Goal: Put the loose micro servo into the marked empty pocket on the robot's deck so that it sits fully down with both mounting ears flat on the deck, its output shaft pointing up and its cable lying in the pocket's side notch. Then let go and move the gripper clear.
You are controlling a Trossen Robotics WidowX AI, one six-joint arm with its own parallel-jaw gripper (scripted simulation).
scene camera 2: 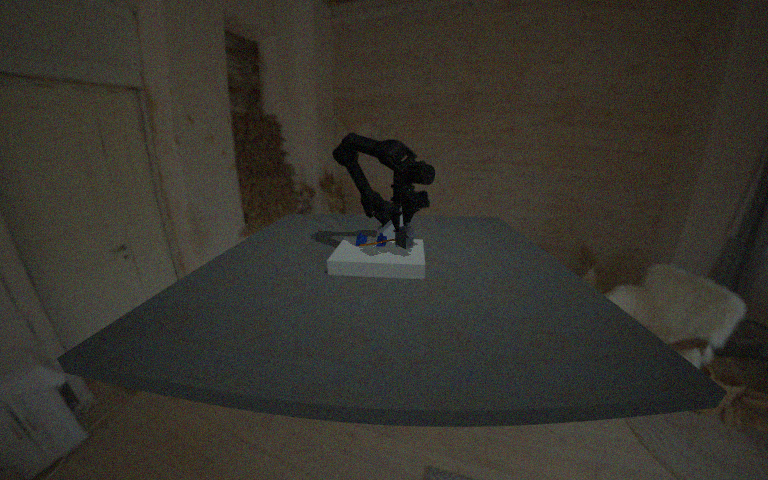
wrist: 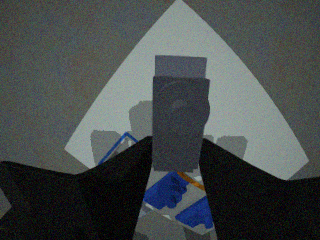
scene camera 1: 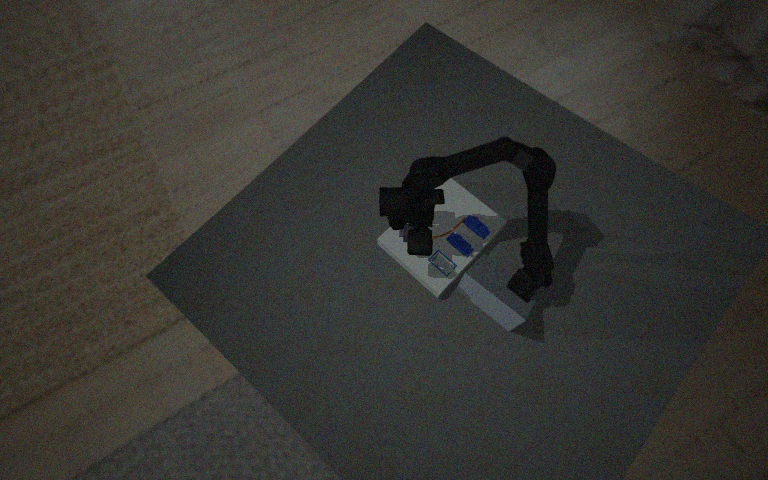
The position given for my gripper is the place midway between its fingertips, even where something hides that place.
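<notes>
My gripper (scene camera 2: 401, 230), (scene camera 1: 419, 231), (wrist: 175, 143) is visible. The white deck (scene camera 2: 347, 260), (scene camera 1: 459, 203), (wrist: 243, 119) is visible too, and I see a micro servo (wrist: 180, 91).
</notes>
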